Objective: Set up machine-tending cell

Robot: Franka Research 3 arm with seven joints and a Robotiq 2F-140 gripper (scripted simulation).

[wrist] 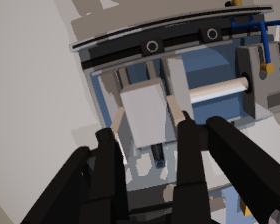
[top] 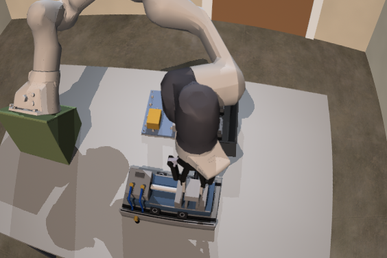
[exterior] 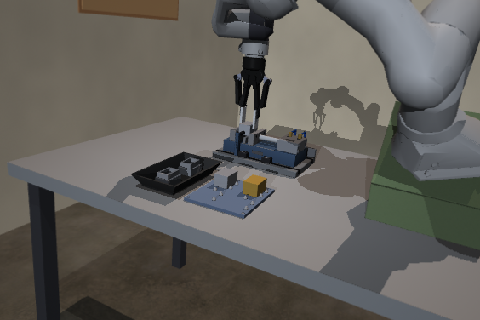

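Now: the blue vise 10 cm below my hand, 7 cm behind it and 1 cm to the left of it. From my hand the other things lie so: brass blank (30 cm to the left, 13 cm behind, 11 cm below); aluminium blank (29 cm to the left, 11 cm below, 4 cm behind).
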